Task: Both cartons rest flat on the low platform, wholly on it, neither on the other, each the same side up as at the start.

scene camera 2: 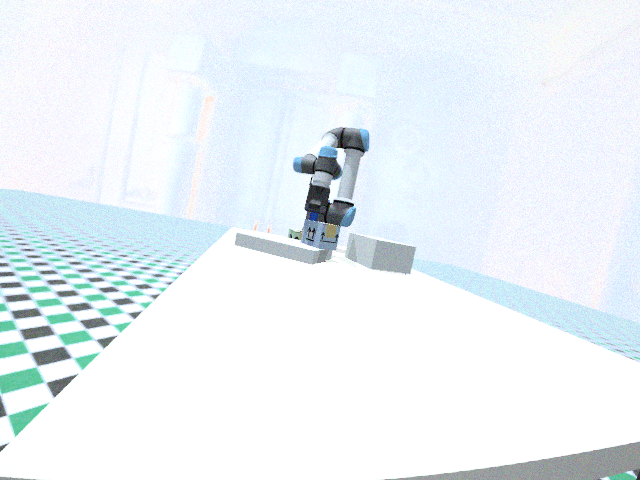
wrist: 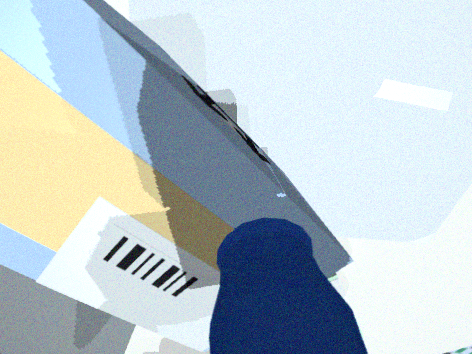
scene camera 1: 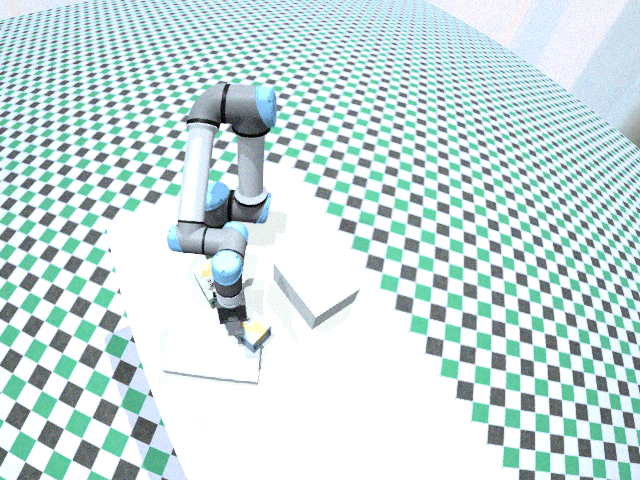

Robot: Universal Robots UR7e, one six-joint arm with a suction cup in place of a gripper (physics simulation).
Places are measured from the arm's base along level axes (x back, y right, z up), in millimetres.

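Pixels of known places: hand at its tool point: (scene camera 2: pixel 312 223) (wrist: pixel 261 231).
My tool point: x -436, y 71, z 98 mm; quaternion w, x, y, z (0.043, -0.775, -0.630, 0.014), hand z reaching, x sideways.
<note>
Behind a point stands the place of what it marks.
The blue carton (scene camera 1: pixel 260 336) {y 10, x -518, z 110 mm} (scene camera 2: pixel 320 235) {y 43, x -532, z 63 mm} (wrist: pixel 200 145) {y 64, x -480, z 110 mm}, with a tan stripe and a barcode label on top, stands at the right edge of the low white platform (scene camera 1: pixel 206 364) {y 203, x -517, z 14 mm} (scene camera 2: pixel 273 249) {y 206, x -560, z -16 mm}. I cannot tell how much of it the platform bears. My suction cup (scene camera 1: pixel 241 338) (scene camera 2: pixel 313 218) (wrist: pixel 266 235), dark blue, is down against the carton's top and holds it; the carton stands low at the platform's edge. The green carton (scene camera 1: pixel 205 270) {y 102, x -196, z 48 mm} (scene camera 2: pixel 294 234) {y 124, x -305, z 32 mm} lies behind the platform, partly hidden by my arm in scene camera 1 and by the blue carton in scene camera 2.
A larger, taller grey-white block (scene camera 1: pixel 320 291) {y -240, x -433, z 86 mm} (scene camera 2: pixel 385 254) {y -238, x -502, z 33 mm} stands on the table to the right of the platform and the blue carton. My arm's wrist hangs over the space between the two cartons. The table's left edge runs close beside the platform.
</note>
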